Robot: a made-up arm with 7 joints. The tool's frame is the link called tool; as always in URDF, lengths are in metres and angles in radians. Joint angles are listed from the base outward.
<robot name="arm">
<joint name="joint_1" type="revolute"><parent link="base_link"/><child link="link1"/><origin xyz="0 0.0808 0" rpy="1.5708 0 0"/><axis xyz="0 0 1"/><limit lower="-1.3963" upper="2"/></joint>
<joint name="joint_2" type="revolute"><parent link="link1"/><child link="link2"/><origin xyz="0 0 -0.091" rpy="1.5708 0 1.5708"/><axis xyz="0 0 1"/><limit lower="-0.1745" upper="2"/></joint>
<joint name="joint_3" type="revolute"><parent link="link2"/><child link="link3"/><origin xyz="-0.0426 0 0" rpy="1.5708 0 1.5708"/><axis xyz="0 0 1"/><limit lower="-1.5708" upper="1.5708"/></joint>
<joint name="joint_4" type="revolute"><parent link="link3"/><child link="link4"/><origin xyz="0 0 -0.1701" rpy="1.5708 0 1.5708"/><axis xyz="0 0 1"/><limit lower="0" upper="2.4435"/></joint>
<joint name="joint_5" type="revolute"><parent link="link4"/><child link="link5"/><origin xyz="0 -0.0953 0" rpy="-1.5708 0 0"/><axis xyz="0 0 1"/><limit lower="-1.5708" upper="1.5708"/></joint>
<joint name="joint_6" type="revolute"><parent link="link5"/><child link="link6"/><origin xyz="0 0 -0.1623" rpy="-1.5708 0 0"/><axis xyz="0 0 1"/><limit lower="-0.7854" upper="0.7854"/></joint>
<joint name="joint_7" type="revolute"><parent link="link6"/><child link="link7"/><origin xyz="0 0 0" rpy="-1.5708 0 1.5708"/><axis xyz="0 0 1"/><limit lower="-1.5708" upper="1.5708"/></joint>
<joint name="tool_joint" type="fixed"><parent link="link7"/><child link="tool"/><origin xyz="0 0 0" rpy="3.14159 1.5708 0"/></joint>
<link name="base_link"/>
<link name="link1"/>
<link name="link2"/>
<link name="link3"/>
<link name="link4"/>
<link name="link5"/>
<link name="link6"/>
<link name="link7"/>
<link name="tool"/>
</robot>
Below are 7 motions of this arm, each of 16 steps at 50 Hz.
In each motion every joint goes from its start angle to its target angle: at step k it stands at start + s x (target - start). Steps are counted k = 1, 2, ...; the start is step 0. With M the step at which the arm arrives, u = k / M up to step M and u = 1 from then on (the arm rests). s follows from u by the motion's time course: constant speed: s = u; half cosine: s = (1 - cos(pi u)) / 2; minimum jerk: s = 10 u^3 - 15 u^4 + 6 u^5.
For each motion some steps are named. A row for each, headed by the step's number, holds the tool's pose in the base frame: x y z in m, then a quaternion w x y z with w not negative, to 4 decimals.
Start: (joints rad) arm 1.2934 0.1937 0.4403 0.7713 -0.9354 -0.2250 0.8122
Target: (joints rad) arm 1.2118 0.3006 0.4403 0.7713 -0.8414 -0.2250 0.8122
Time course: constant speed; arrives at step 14
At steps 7, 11, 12, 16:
7: 0.3990 0.3432 0.0396 0.5876 0.1999 -0.7028 -0.3478
11: 0.3947 0.3543 0.0321 0.5955 0.2012 -0.6997 -0.3395
12: 0.3936 0.3571 0.0303 0.5975 0.2015 -0.6989 -0.3374
16: 0.3912 0.3626 0.0267 0.6013 0.2023 -0.6974 -0.3334

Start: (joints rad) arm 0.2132 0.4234 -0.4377 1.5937 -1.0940 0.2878 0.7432
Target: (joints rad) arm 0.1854 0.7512 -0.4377 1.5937 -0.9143 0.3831 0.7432
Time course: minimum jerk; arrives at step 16
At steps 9, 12, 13, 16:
9: 0.2739 0.2044 -0.1817 0.6334 0.2969 -0.2553 -0.6674
12: 0.2717 0.2255 -0.1799 0.6452 0.3092 -0.2262 -0.6610
13: 0.2713 0.2296 -0.1793 0.6475 0.3117 -0.2205 -0.6596
16: 0.2709 0.2332 -0.1788 0.6494 0.3139 -0.2154 -0.6582

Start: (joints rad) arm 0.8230 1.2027 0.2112 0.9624 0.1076 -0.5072 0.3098
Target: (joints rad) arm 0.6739 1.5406 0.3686 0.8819 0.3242 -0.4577 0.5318
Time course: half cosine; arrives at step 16
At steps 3, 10, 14, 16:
3: 0.1966 0.5281 0.0961 0.3560 0.4869 -0.7756 -0.1864
10: 0.1359 0.5485 0.1371 0.3772 0.5118 -0.7455 -0.2000
14: 0.1107 0.5503 0.1595 0.3813 0.5208 -0.7343 -0.2101
16: 0.1073 0.5502 0.1628 0.3816 0.5220 -0.7329 -0.2117

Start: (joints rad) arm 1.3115 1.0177 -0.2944 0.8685 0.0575 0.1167 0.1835
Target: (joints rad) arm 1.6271 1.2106 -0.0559 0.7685 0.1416 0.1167 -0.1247
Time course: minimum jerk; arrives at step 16
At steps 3, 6, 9, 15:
3: 0.2816 0.4688 0.1237 0.5377 0.4338 -0.7225 -0.0267
6: 0.2513 0.4883 0.1460 0.4897 0.4559 -0.7413 0.0538
9: 0.2008 0.5149 0.1713 0.4107 0.4756 -0.7577 0.1761
15: 0.1397 0.5405 0.1869 0.3156 0.4776 -0.7584 0.3117

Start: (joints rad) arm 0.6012 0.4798 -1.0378 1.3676 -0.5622 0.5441 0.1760
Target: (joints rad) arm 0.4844 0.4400 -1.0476 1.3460 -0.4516 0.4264 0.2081
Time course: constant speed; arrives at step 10
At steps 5, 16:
5: 0.2822 0.0957 -0.2223 0.5919 0.2425 -0.4219 -0.6425
16: 0.2680 0.0901 -0.2398 0.6063 0.1756 -0.4167 -0.6542

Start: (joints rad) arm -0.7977 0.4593 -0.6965 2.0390 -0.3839 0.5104 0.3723
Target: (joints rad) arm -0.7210 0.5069 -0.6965 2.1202 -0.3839 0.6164 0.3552
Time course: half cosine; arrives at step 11
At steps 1, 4, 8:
1: 0.0150 0.0825 -0.2319 0.8010 -0.2430 -0.2296 -0.4966
4: 0.0212 0.0836 -0.2272 0.8012 -0.2297 -0.2342 -0.5004
8: 0.0328 0.0858 -0.2173 0.8014 -0.2035 -0.2434 -0.5071

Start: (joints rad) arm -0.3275 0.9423 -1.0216 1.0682 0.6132 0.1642 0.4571
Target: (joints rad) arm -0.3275 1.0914 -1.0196 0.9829 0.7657 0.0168 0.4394
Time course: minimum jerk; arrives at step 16
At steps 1, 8, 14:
1: -0.0022 0.3312 -0.3728 0.9294 -0.1894 0.0714 -0.3085
8: -0.0009 0.3676 -0.3607 0.9442 -0.1527 0.0516 -0.2871
14: 0.0013 0.4019 -0.3454 0.9562 -0.1130 0.0284 -0.2687

